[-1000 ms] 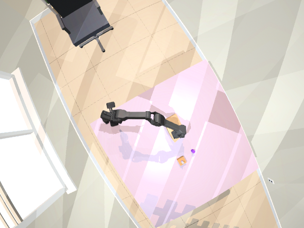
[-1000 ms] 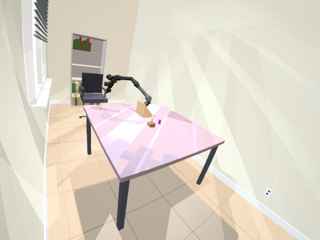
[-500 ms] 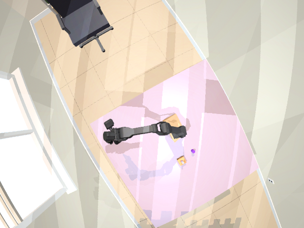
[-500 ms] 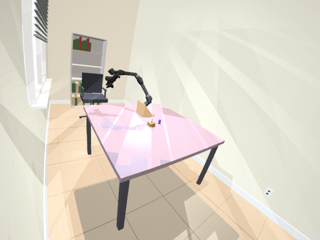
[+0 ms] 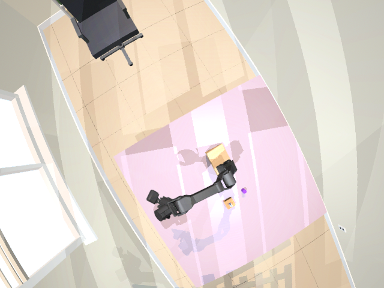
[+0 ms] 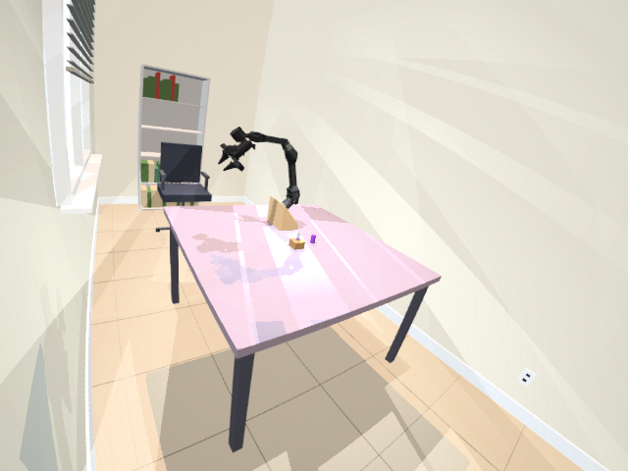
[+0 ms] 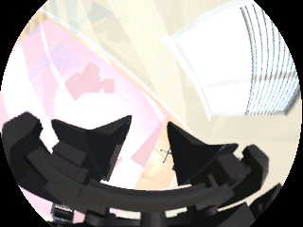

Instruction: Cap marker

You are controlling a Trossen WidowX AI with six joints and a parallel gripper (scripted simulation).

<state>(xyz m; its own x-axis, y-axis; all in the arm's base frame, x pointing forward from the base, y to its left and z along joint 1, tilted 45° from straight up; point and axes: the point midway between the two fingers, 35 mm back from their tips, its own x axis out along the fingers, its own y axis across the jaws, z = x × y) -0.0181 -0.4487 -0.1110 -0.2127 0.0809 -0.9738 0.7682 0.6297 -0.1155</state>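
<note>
My gripper tip is now 520 mm to the right of the purple marker cap, 330 mm above it and 280 mm short of it. Also, from my gripper tip: holder block (380 mm to the left, 340 mm below, 320 mm ahead).
</note>
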